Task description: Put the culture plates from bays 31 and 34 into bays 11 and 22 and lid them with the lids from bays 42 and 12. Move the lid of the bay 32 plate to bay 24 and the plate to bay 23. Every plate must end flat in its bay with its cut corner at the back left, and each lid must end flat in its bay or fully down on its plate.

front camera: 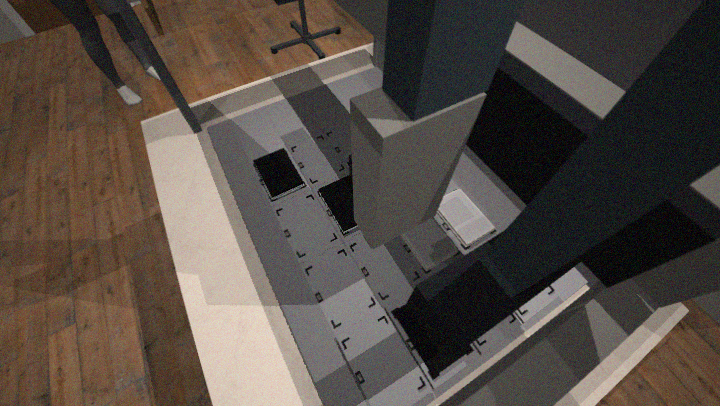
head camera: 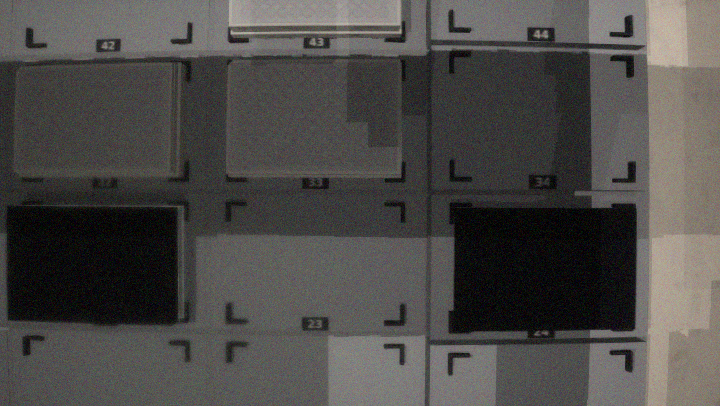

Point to a black lid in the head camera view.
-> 73, 264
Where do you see a black lid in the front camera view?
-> At 434, 361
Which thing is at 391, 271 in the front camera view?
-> A bay 23.
